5 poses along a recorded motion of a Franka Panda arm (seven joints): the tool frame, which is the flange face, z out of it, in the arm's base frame.
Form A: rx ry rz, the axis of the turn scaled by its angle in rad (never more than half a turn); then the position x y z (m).
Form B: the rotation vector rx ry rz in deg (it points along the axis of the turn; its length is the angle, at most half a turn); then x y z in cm. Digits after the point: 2 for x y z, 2 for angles.
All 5 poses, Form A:
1: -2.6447 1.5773 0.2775 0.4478 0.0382 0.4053
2: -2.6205 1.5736 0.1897 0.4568 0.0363 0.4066
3: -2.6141 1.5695 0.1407 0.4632 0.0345 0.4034
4: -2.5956 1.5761 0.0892 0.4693 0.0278 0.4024
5: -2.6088 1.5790 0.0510 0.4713 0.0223 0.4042
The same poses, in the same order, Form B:
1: -151.53 90.37 15.90 44.78 3.82 40.53
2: -150.14 90.16 10.87 45.68 3.63 40.66
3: -149.78 89.93 8.06 46.32 3.45 40.34
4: -148.72 90.30 5.11 46.93 2.78 40.24
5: -149.47 90.47 2.92 47.13 2.23 40.42
